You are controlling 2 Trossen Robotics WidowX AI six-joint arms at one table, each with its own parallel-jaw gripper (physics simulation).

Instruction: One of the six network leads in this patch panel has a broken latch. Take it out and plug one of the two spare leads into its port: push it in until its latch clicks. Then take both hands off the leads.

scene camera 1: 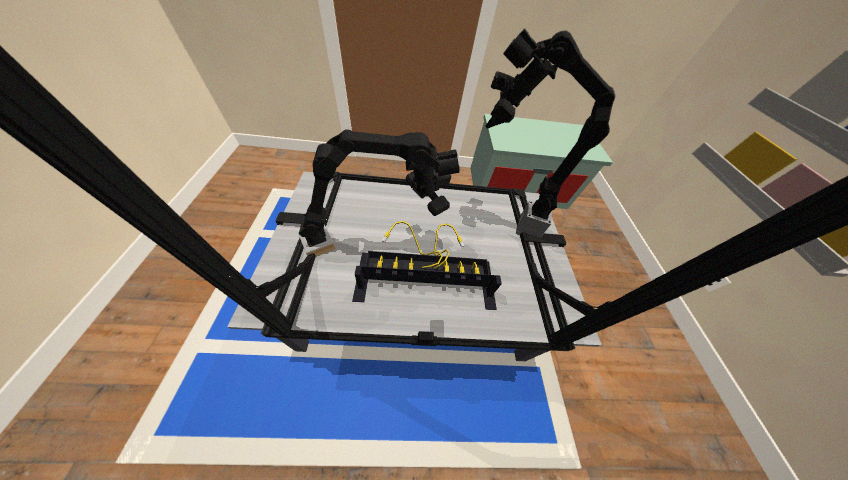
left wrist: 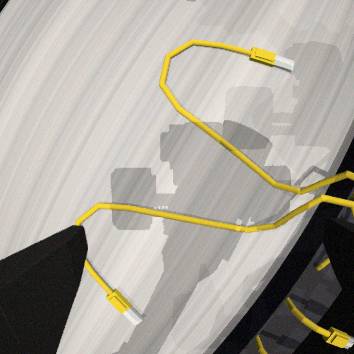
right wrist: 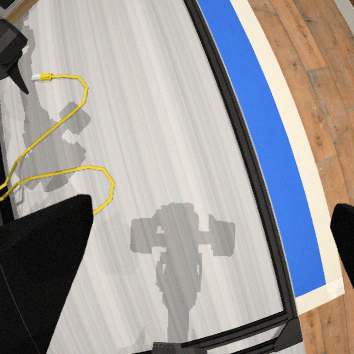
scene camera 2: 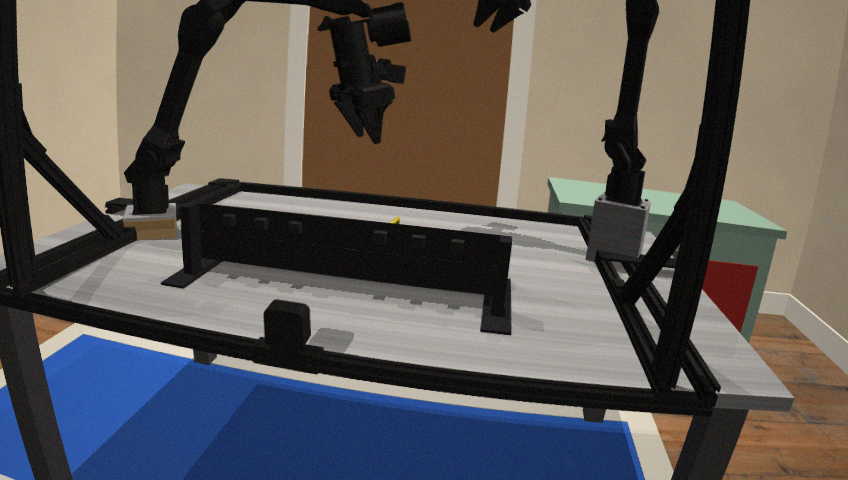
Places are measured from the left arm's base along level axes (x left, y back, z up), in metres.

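Pixels of known places: left gripper, fingertip midpoint: (scene camera 1: 429, 206) (left wrist: 209, 236) (right wrist: 4, 118) (scene camera 2: 368, 140); right gripper, fingertip midpoint: (scene camera 1: 488, 121) (right wrist: 219, 212) (scene camera 2: 483, 29); left arm's base at its link origin: (scene camera 1: 315, 237) (scene camera 2: 150, 210); right arm's base at its link origin: (scene camera 1: 540, 212) (scene camera 2: 624, 200).
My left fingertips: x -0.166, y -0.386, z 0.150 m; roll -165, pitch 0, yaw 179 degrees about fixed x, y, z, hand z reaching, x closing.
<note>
Ahead of a thing's pixels: the offset from my left fingertips to its middle. "spot": to the spot under its first point. Level surfaces: height alone.
The black patch panel {dz -0.139, dx -0.169, dy +0.092 m} (scene camera 1: 428, 275) (scene camera 2: 333, 252) stands on the table, with three yellow leads {dz -0.101, dx -0.114, dy +0.195 m} (scene camera 1: 395, 262) in its left part and three in its right. I cannot tell which latch is broken. The left spare lead (scene camera 1: 386, 234) (left wrist: 119, 301) (right wrist: 46, 76) and right spare lead {spot: dz -0.187, dx -0.075, dy -0.126 m} (scene camera 1: 458, 239) (left wrist: 263, 55) arch out behind the panel, clear plugs loose. A finger hides the right spare's plug in the right wrist view. My left gripper (scene camera 1: 438, 205) (scene camera 2: 368, 138) (left wrist: 209, 236) is open and empty, above the area behind the panel. My right gripper (scene camera 1: 489, 124) (scene camera 2: 484, 28) (right wrist: 219, 212) is open and empty, higher and farther back.
A black frame (scene camera 1: 357, 339) (scene camera 2: 416, 380) borders the grey table {dz -0.194 m} (scene camera 1: 333, 309) (scene camera 2: 565, 333), with slanting posts at the front corners. A small black box {spot: dz -0.140, dx -0.353, dy +0.212 m} (scene camera 1: 426, 337) (scene camera 2: 286, 322) sits on the front rail. A green cabinet (scene camera 1: 541, 139) (scene camera 2: 737, 234) stands behind at the right.
</note>
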